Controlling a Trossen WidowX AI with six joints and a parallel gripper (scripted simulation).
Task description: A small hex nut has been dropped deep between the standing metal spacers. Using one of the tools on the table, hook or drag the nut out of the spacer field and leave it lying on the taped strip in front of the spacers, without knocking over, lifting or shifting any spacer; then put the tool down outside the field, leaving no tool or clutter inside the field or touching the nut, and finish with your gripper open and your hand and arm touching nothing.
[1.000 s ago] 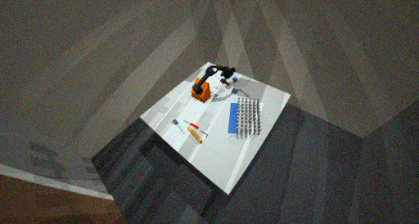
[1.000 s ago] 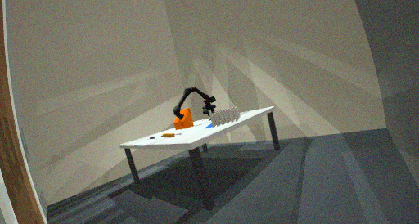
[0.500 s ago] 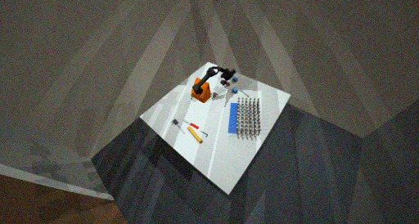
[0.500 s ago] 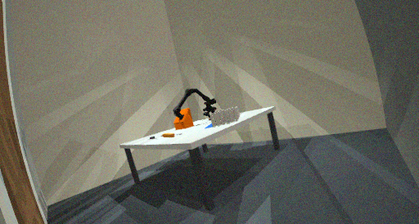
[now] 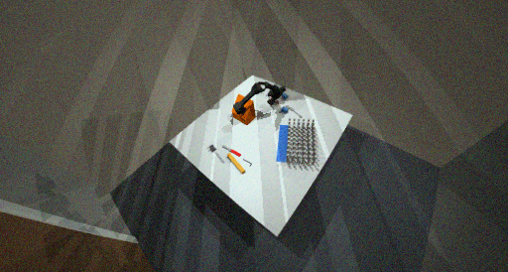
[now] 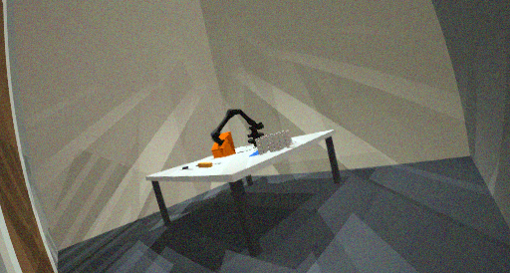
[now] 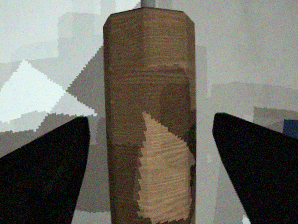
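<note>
Now: the blue taped strip 410 mm ahead of my gripper tip, 340 mm to the right of it and 20 mm below it. The rest, counted from my gripper tip: orange-handled tool 770 mm to the right, 270 mm ahead; then bent key 690 mm to the right, 340 mm ahead, 10 mm below; then red-handled tool 710 mm to the right, 130 mm ahead, 10 mm below.
</note>
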